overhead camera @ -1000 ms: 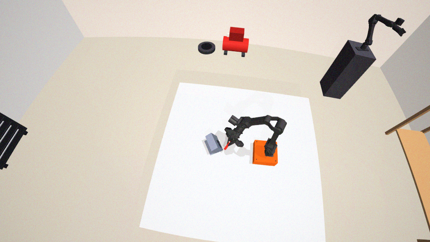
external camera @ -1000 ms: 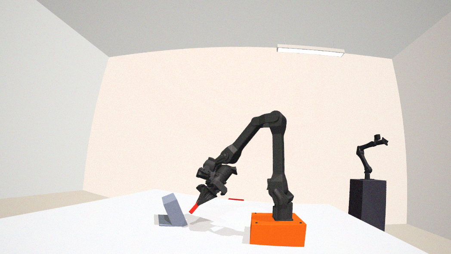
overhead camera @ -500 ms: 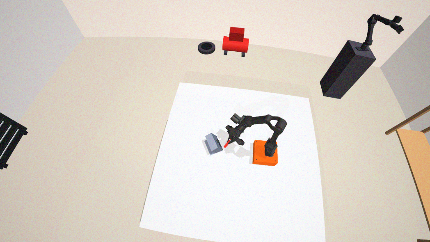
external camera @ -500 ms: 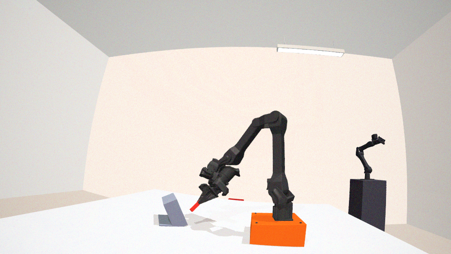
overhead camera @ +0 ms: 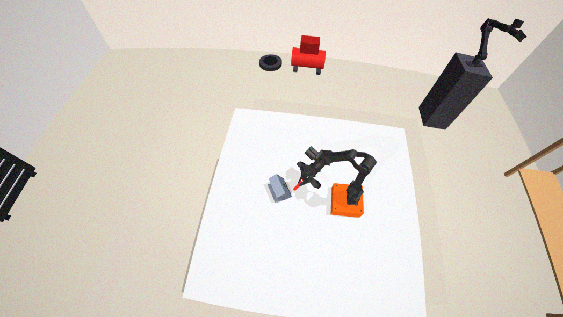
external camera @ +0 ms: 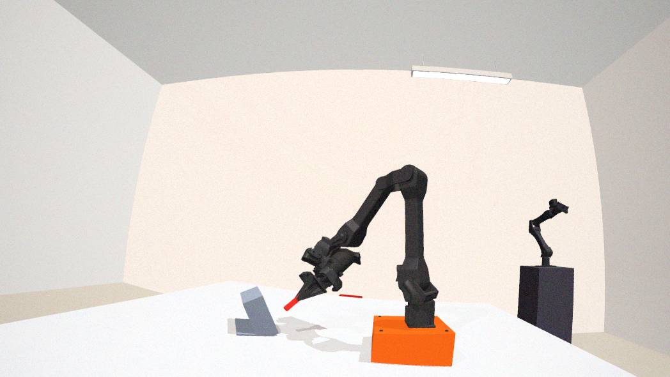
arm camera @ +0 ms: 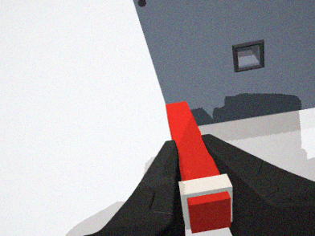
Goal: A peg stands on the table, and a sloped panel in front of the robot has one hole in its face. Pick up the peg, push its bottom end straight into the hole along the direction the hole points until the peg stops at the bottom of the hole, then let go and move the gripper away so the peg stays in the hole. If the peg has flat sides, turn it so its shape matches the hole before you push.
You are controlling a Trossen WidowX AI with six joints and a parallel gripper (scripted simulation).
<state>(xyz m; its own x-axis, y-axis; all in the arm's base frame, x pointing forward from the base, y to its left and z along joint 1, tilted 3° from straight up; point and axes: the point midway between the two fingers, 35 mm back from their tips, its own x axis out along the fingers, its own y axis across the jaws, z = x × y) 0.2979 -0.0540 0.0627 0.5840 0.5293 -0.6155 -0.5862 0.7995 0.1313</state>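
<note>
My gripper tip is now 10 cm short of the panel, 5 cm above it and 1 cm to the right of it. From my gripper tip the other things lie so: peg (1 cm to the right, 1 cm behind, 1 cm above).
</note>
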